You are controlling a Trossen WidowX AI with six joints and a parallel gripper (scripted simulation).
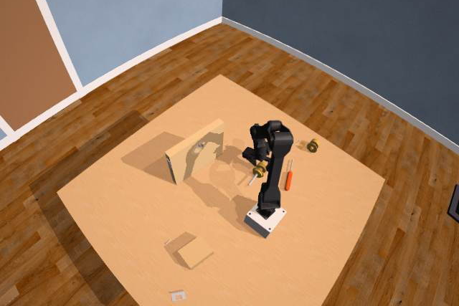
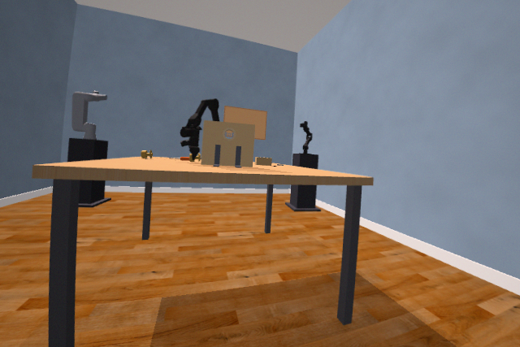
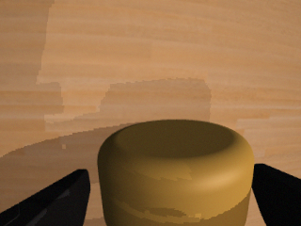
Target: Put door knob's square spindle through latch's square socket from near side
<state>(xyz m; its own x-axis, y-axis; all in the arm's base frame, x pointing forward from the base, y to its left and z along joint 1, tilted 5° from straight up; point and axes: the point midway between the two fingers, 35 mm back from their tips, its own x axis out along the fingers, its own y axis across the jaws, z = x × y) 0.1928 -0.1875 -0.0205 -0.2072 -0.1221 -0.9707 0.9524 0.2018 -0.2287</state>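
Now: the square socket 230 mm to the left of my hand, 220 mm ahead of it and 130 mm above it. Also, from my hand: upright wooden slab 230 mm to the left, 220 mm ahead, 100 mm above; then orange screwdriver 130 mm behind, 100 mm to the right, 40 mm below; then small wood block 520 mm to the left, 120 mm behind, 30 mm below.
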